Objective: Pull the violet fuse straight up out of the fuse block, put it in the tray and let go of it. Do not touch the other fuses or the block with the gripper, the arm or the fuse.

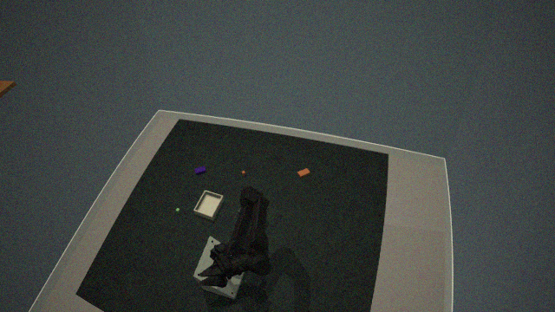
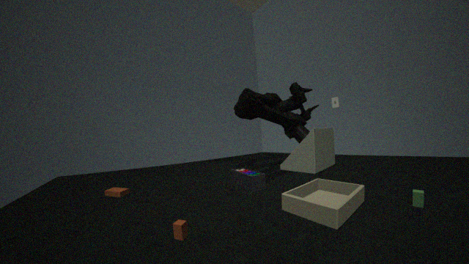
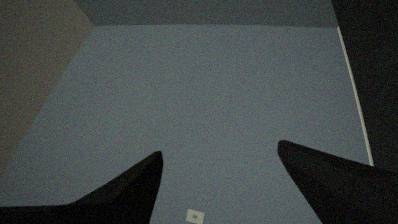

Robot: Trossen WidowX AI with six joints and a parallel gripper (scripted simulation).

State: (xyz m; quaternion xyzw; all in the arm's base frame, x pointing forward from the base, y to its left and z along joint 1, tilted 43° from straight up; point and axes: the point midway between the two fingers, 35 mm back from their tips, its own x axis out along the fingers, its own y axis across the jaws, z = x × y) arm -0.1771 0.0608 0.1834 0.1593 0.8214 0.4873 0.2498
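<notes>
Right now the violet fuse is 470 mm ahead of my gripper tip, 50 mm to the left of it and 280 mm below it. The rest, counted from my gripper tip: white fuse: 470 mm ahead, 10 mm to the left, 280 mm below; then red fuse: 470 mm ahead, 30 mm to the left, 280 mm below; then blue fuse: 470 mm ahead, 70 mm to the left, 280 mm below.
</notes>
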